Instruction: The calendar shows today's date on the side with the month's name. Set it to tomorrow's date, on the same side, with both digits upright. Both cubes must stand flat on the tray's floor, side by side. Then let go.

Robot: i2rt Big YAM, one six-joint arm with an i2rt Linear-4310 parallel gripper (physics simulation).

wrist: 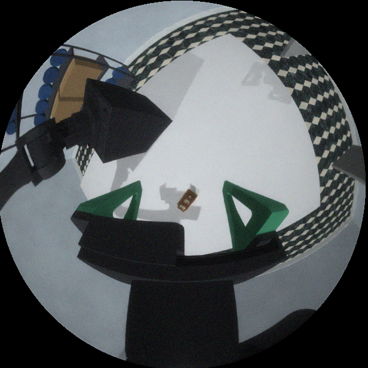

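Note:
The calendar [187,200] is a small brown block-like thing on the white table top, a little below the middle of the wrist view. It lies at a slant in the picture. Pale characters show on it in a row; one at the lower left looks like a 3, and a round one like a 6 or 9 is beside it. They are too small to read surely, and the cubes cannot be told apart from the tray. My gripper [182,185] is open and empty, its two green fingers wide apart. It hangs high above the table, with the calendar showing between the fingers.
The white table top [240,145] bears grey shadows, some around the calendar. A large black angular body [122,120] on a dark arm stands at the left. Behind it is a rack with blue round things [50,76] and a tan panel [77,82]. A black-and-cream patterned floor [320,100] surrounds the table.

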